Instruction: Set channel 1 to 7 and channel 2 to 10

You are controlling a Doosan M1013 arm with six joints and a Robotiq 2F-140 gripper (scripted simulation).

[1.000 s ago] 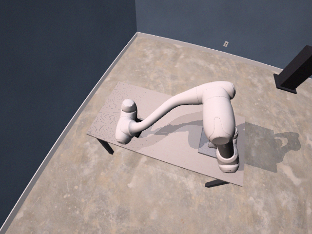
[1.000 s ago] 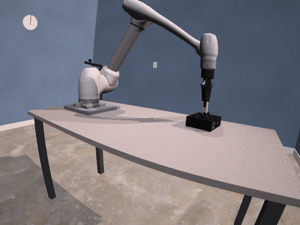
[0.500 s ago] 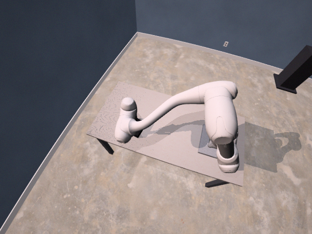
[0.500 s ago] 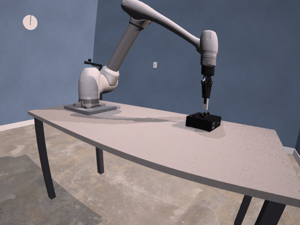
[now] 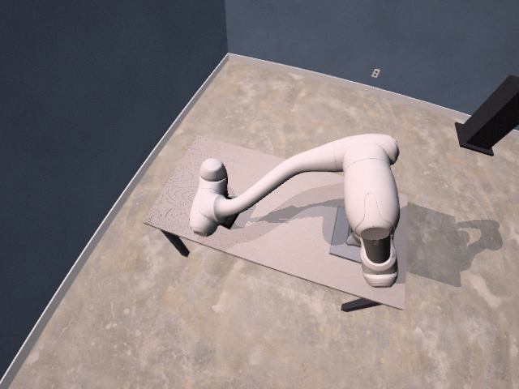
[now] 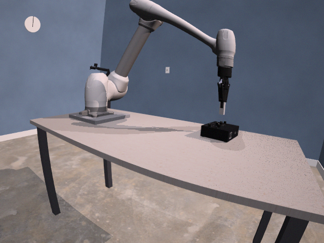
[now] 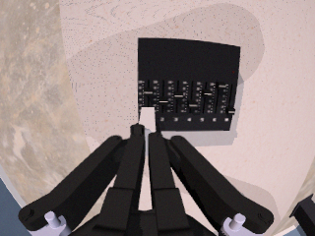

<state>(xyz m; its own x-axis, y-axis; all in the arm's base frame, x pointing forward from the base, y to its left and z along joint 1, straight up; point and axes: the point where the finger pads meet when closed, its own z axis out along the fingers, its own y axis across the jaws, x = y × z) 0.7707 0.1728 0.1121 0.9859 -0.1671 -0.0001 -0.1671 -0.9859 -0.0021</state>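
Now: hand 2 cm short of the fader and 7 cm above it.
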